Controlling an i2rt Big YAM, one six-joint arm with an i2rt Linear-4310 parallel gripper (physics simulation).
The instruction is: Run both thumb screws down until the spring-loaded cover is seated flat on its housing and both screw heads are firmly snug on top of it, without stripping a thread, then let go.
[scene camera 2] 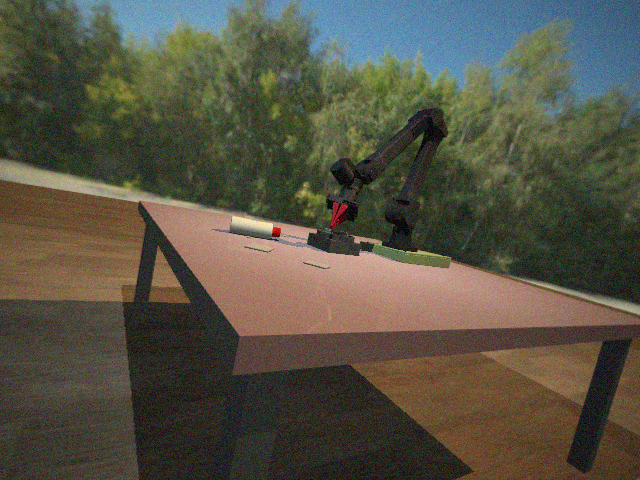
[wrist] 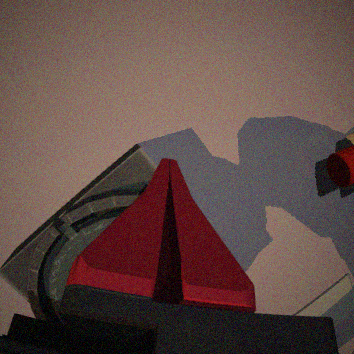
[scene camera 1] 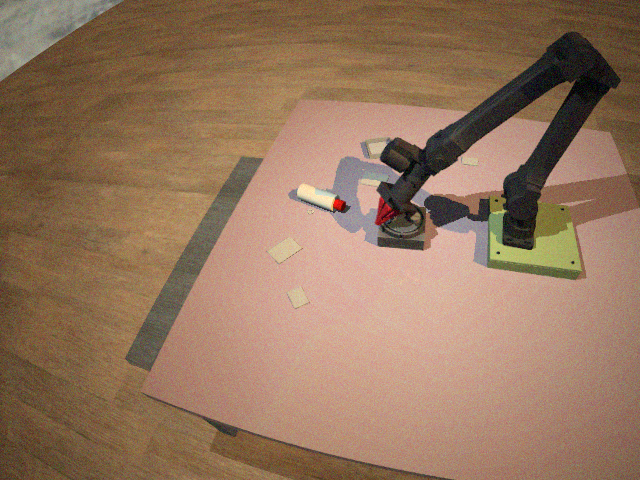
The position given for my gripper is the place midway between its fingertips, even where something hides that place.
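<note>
I can see my gripper (scene camera 1: pixel 376 224), and my gripper is also there in scene camera 2 (scene camera 2: pixel 331 227) and in the wrist view (wrist: pixel 166 167). There's a white tube with red cap (scene camera 2: pixel 239 225) resting on the table, and you'd find that white tube with red cap in scene camera 1 (scene camera 1: pixel 321 198) too.
</note>
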